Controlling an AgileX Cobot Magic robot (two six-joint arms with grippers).
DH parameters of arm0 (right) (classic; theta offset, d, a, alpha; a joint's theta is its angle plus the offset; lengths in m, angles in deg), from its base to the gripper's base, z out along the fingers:
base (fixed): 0 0 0 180
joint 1: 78.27 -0.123 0 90
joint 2: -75.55 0 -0.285 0
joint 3: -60.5 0 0.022 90
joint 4: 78.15 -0.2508 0 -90
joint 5: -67.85 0 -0.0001 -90
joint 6: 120.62 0.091 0 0
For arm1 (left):
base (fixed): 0 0 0 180
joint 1: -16.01 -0.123 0 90
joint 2: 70.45 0 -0.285 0
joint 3: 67.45 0 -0.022 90
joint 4: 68.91 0.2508 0 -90
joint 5: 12.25 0 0.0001 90
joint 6: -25.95 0.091 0 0
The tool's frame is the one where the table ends.
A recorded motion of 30 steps. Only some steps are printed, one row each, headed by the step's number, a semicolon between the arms.
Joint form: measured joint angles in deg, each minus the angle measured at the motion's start. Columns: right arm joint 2, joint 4, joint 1, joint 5, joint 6, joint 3; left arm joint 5, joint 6, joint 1, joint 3, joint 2, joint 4.
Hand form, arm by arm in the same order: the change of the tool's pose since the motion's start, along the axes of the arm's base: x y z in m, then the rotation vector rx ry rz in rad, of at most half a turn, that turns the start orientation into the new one. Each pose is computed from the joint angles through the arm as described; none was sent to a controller.
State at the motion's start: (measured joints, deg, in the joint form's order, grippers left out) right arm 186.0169 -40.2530 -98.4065 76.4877 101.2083 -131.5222; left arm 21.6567 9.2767 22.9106 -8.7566 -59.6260 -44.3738
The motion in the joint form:
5: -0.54 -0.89 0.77 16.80 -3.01 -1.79; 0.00 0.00 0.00 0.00 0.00 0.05
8: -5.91 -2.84 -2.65 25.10 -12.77 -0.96; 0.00 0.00 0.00 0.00 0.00 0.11
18: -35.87 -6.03 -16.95 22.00 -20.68 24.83; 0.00 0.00 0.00 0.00 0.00 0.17
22: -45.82 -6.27 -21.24 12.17 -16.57 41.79; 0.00 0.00 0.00 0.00 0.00 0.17
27: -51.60 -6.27 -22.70 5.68 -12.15 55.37; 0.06 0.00 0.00 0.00 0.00 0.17
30: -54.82 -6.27 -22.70 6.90 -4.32 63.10; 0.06 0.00 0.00 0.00 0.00 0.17
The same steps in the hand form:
5: -0.0036 -0.0236 -0.0047 -0.1205 0.1709 -0.1735; 0.0000 0.0000 0.0000 0.0008 -0.0001 0.0003
8: -0.0368 -0.0159 0.0195 -0.2663 0.1954 -0.1327; 0.0000 0.0001 0.0000 0.0018 -0.0002 0.0007
18: -0.1972 -0.0095 0.0442 -0.3038 0.0496 0.1895; 0.0000 0.0001 0.0001 0.0028 -0.0003 0.0010
22: -0.2439 -0.0153 -0.0019 -0.2268 0.0341 0.3290; 0.0000 0.0001 0.0001 0.0028 -0.0003 0.0010
27: -0.2711 -0.0262 -0.0531 -0.1764 0.0935 0.3913; 0.0000 0.0002 0.0000 0.0027 0.0006 0.0014
30: -0.2857 -0.0411 -0.0890 -0.1130 0.2280 0.3319; 0.0000 0.0002 0.0000 0.0027 0.0006 0.0014

